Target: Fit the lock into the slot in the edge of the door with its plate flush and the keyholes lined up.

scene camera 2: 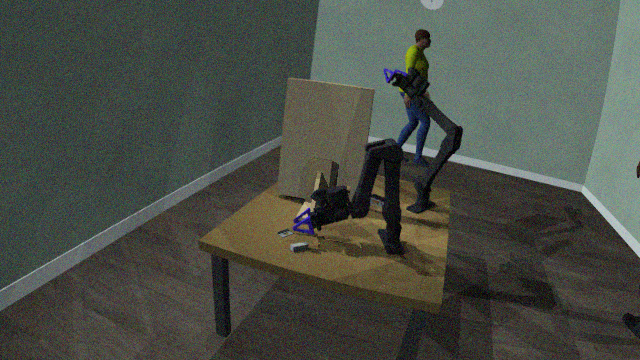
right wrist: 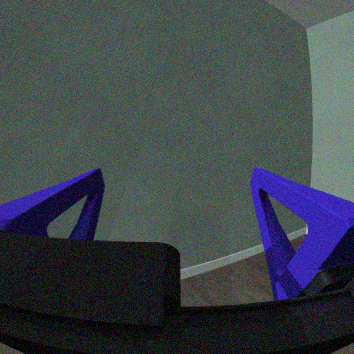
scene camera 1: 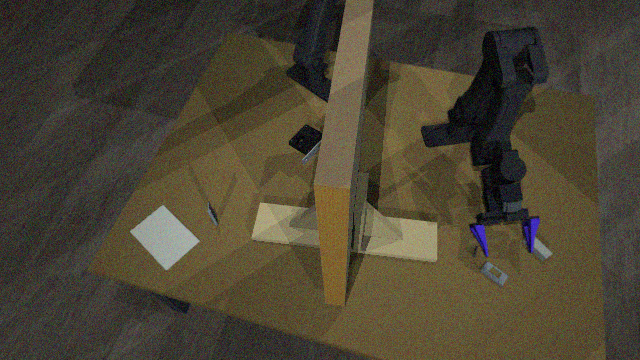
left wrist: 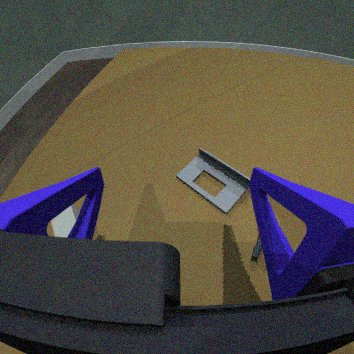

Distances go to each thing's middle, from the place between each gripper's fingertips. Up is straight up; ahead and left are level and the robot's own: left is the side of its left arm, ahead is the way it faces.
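Counted from my right hand: wooden door (scene camera 1: 335, 184) 360 mm below, 120 mm ahead, 400 mm to the left; white sheet (scene camera 1: 161, 233) 640 mm below, 10 mm to the right, 340 mm ahead; black lock (scene camera 1: 311, 143) 630 mm below, 80 mm behind, 190 mm to the left.
Relative to the wooden door, my left hand is 24 cm below it, 37 cm to the left of it and 10 cm short of it. Counted from my left hand: white sheet 5 cm below, 79 cm to the right, 32 cm ahead; black lock 4 cm below, 58 cm to the right, 10 cm behind.
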